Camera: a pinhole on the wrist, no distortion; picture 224 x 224 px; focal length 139.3 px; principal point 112.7 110.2 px. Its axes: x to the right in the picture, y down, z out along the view. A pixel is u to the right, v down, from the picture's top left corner.
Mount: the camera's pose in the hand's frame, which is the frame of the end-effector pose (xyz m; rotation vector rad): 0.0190 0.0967 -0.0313 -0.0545 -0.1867 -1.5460
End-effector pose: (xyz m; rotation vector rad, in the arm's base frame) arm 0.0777 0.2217 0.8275 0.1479 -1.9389 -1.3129
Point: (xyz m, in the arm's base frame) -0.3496 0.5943 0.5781
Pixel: 198.7 112.1
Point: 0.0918 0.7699 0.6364
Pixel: 131.0 7.9
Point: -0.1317 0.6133 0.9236
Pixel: 103.6 117.9
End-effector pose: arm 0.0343 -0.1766 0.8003 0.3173 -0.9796 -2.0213
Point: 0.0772 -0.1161 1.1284
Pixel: 58.2 97.5
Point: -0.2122 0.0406 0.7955
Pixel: outside the picture
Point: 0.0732 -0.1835 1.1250
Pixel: 37.2 125.3
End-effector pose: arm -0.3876 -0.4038 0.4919 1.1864 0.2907 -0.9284
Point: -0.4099 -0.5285 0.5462
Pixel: 213.4 112.0
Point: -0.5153 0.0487 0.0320
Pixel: behind the camera
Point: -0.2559 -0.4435 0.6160
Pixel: 9.6 124.6
